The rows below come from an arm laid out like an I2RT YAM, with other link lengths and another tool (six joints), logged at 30 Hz.
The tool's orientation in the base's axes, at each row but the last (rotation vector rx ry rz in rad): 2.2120 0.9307 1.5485; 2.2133 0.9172 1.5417; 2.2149 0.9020 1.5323; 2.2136 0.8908 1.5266; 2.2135 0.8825 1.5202; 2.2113 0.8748 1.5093
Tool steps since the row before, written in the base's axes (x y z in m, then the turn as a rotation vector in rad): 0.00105 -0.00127 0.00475 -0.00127 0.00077 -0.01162; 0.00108 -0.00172 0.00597 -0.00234 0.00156 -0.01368; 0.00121 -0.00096 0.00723 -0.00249 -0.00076 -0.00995; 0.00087 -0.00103 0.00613 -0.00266 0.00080 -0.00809; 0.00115 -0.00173 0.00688 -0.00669 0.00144 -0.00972; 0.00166 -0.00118 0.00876 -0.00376 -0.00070 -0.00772
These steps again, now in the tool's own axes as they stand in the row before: 0.00288 0.00399 -0.00102 -0.00827 -0.00757 0.00339; 0.00349 0.00503 -0.00151 -0.00950 -0.00969 0.00330; 0.00493 0.00521 -0.00178 -0.00832 -0.00587 0.00148; 0.00400 0.00454 -0.00166 -0.00600 -0.00605 0.00075; 0.00416 0.00560 -0.00175 -0.00776 -0.00871 -0.00226; 0.00597 0.00644 -0.00196 -0.00696 -0.00505 -0.00051
